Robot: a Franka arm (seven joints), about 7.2 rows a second.
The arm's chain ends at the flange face. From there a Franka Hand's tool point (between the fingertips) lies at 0.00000 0.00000 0.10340 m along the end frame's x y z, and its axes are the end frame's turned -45 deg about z.
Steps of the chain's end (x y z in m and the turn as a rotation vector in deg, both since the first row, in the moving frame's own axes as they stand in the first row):
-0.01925, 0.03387, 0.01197, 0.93, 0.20, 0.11
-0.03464, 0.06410, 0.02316, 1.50, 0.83, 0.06
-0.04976, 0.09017, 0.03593, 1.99, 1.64, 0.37
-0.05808, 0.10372, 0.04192, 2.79, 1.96, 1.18
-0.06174, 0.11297, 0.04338, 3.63, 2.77, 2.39
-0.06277, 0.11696, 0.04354, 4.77, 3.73, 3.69
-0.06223, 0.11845, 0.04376, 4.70, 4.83, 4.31
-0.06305, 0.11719, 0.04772, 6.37, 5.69, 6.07
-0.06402, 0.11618, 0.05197, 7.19, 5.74, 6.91
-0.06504, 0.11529, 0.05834, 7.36, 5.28, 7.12
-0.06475, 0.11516, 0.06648, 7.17, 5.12, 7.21
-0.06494, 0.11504, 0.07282, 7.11, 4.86, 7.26
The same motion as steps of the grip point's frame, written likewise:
-0.03612, 0.00941, 0.01196, 0.52, 0.80, 0.11
-0.06685, 0.01998, 0.02311, 0.47, 1.65, 0.06
-0.09431, 0.02814, 0.03583, 0.25, 2.57, 0.37
-0.10834, 0.03128, 0.04174, 0.59, 3.36, 1.18
-0.11536, 0.03530, 0.04305, 0.61, 4.53, 2.39
-0.11623, 0.03734, 0.04296, 0.74, 6.01, 3.69
-0.11564, 0.04038, 0.04305, -0.09, 6.74, 4.31
-0.11210, 0.03823, 0.04657, 0.48, 8.53, 6.07
-0.11092, 0.03604, 0.05064, 1.03, 9.14, 6.91
-0.11133, 0.03389, 0.05705, 1.47, 8.94, 7.12
-0.11147, 0.03403, 0.06526, 1.45, 8.69, 7.21
-0.11191, 0.03354, 0.07166, 1.59, 8.46, 7.26

